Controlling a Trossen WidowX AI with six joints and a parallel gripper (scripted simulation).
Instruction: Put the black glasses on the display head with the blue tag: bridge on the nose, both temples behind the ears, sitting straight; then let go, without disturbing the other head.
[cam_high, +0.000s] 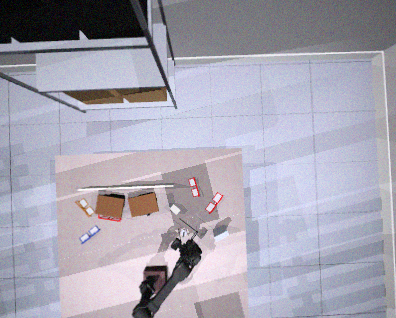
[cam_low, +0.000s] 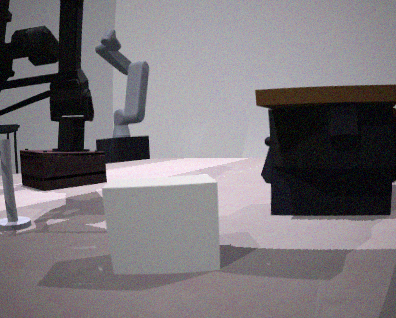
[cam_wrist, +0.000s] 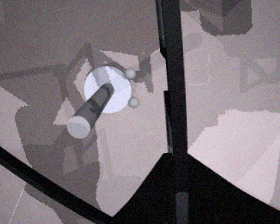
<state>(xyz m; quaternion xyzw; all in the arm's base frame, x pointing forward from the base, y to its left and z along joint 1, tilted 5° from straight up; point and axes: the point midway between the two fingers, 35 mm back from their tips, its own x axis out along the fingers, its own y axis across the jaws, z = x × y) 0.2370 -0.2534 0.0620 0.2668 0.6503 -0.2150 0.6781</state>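
Right now the thin post is 4 cm ahead of my gripper tip, 2 cm to the left of it and 7 cm below it. Round my gripper tip: display head 24 cm ahead, 26 cm to the left, 4 cm below; then grey box 5 cm ahead, 22 cm to the right, 4 cm below; then white box 21 cm ahead, 7 cm to the left, 7 cm below.
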